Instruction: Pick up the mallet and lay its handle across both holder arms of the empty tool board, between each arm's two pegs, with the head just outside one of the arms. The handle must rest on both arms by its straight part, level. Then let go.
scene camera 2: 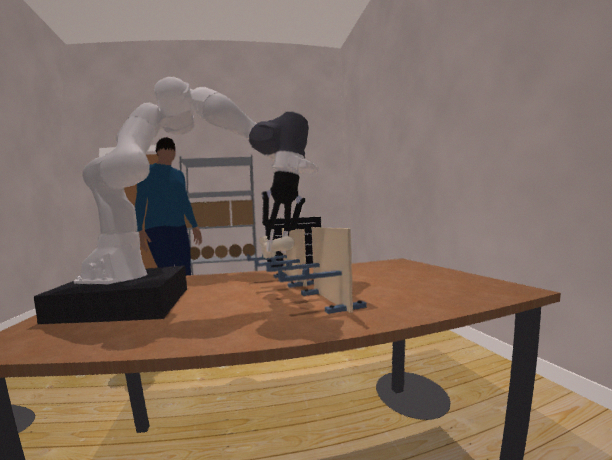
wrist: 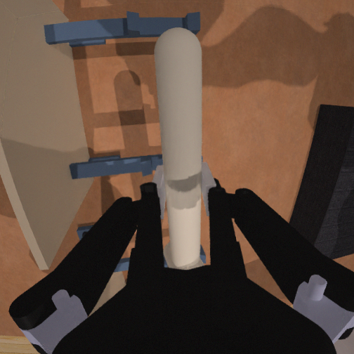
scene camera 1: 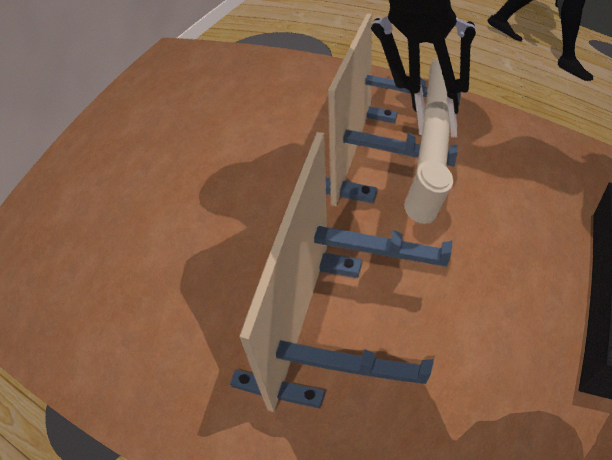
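My gripper (scene camera 1: 438, 131) (wrist: 182, 175) is shut on the handle of the cream mallet (scene camera 1: 434, 145) (scene camera 2: 284, 243) (wrist: 180, 105). The mallet hangs over the far tool board (scene camera 1: 350, 100) (wrist: 45, 125). In scene camera 1 its thick head (scene camera 1: 426, 200) is toward the camera, just outside the board's nearer blue arm (scene camera 1: 380, 141) (wrist: 110, 167). The handle appears over the gap between that arm's pegs and also passes over the farther arm (scene camera 1: 387, 83) (wrist: 90, 31). Its shadow lies apart from it. The head is mostly hidden in the wrist view. I cannot tell the exact gap or whether the handle is level.
The near board (scene camera 1: 295, 265) (scene camera 2: 332, 265) stands beside the far one, its two blue arms (scene camera 1: 360, 242) (scene camera 1: 325, 357) bearing pegs. The black robot base (scene camera 1: 595, 350) (scene camera 2: 110, 300) (wrist: 320, 200) is on the side the arms point toward. A person (scene camera 2: 167, 200) and shelf unit (scene camera 2: 216, 161) are behind.
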